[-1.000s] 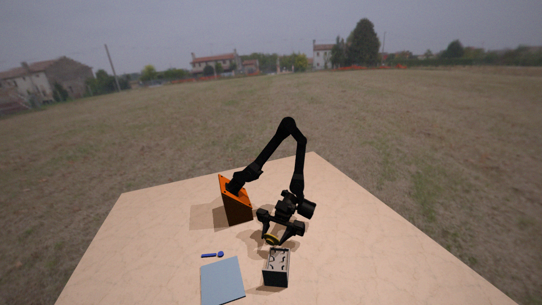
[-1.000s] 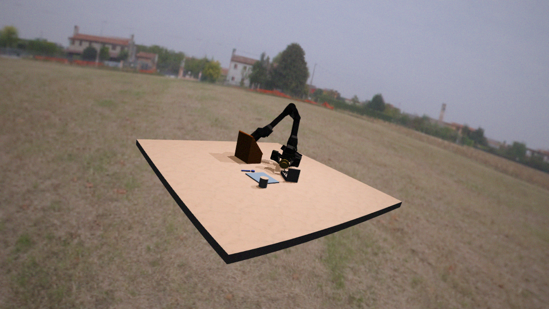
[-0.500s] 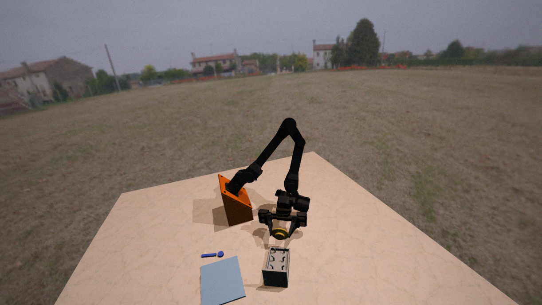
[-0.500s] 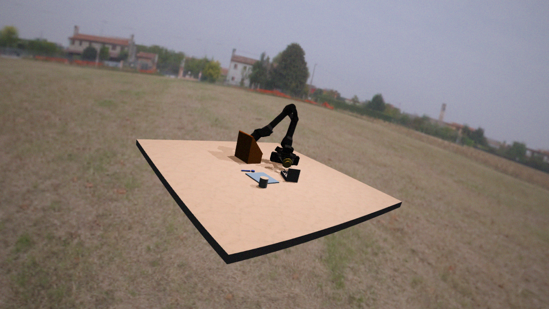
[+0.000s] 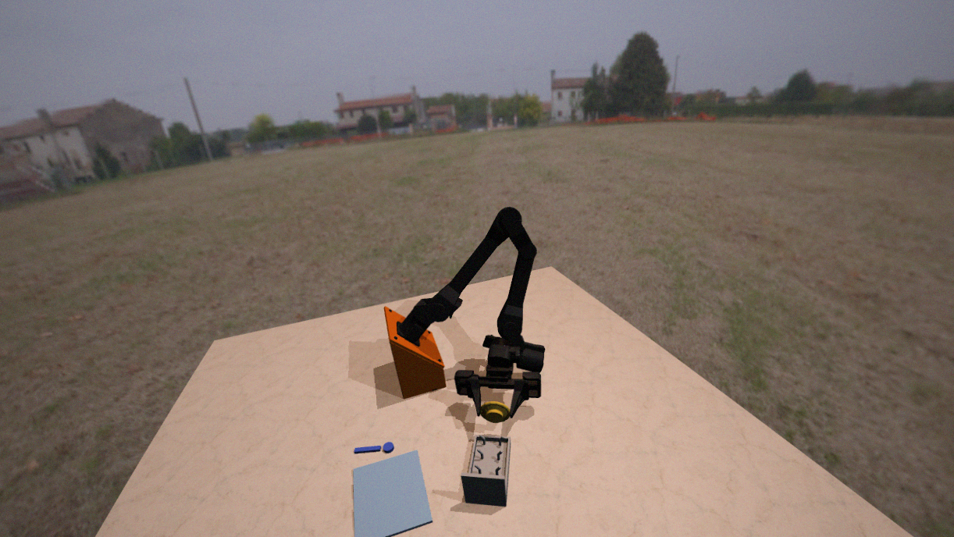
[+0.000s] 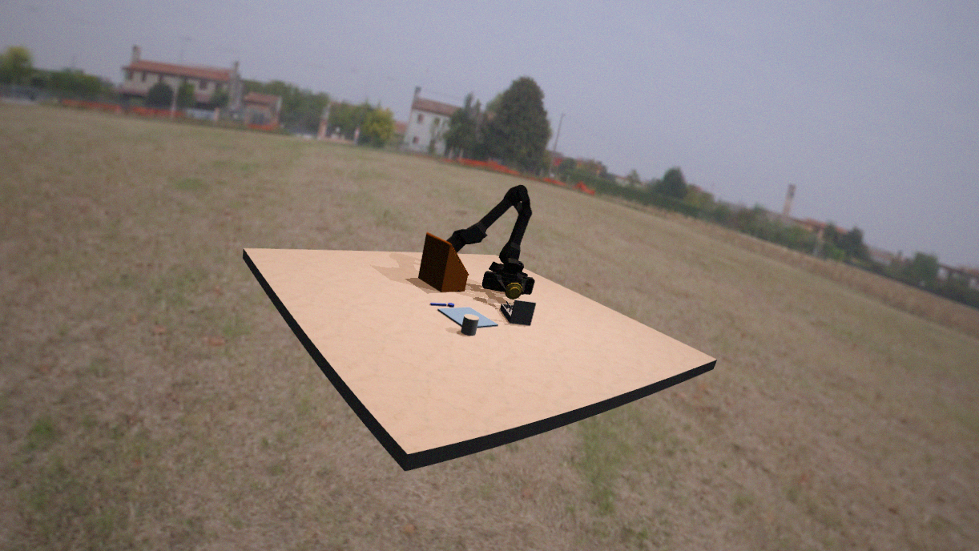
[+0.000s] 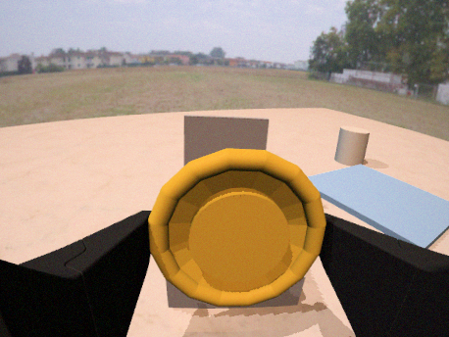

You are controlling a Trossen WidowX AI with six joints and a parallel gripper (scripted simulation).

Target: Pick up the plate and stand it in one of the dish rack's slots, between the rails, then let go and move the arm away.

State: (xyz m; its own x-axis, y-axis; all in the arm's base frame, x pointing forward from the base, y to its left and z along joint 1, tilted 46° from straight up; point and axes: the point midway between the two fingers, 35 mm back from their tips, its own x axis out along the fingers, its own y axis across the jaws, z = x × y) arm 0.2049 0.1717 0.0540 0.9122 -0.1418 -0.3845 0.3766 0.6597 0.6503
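The dish rack lies 70 mm ahead of my gripper tip, 30 mm to the right of it and 40 mm below it. Round my gripper tip: blue spoon 40 mm behind, 240 mm to the right, 60 mm below; yellow plate 10 mm behind; light blue mat 60 mm ahead, 220 mm to the right, 60 mm below.
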